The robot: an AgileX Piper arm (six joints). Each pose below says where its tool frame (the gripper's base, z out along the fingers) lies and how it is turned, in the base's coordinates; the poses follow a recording.
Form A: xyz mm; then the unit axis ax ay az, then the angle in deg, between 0 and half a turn.
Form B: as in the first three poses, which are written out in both.
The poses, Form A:
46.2 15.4 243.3 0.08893 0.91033 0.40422 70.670
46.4 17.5 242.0 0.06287 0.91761 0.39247 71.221
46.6 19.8 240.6 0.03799 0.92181 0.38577 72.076
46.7 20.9 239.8 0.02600 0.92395 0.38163 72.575
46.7 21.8 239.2 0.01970 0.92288 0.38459 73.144
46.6 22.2 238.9 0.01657 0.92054 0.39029 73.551
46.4 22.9 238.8 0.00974 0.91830 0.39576 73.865
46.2 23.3 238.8 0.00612 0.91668 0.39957 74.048
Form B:
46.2 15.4 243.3 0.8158 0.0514 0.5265 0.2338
46.4 17.5 242.0 0.8130 0.0366 0.5343 0.2285
46.6 19.8 240.6 0.8086 0.0224 0.5423 0.2270
46.7 20.9 239.8 0.8061 0.0154 0.5468 0.2259
46.7 21.8 239.2 0.8031 0.0117 0.5499 0.2292
46.6 22.2 238.9 0.8010 0.0099 0.5511 0.2337
46.4 22.9 238.8 0.7993 0.0059 0.5518 0.2378
46.2 23.3 238.8 0.7984 0.0037 0.5520 0.2406

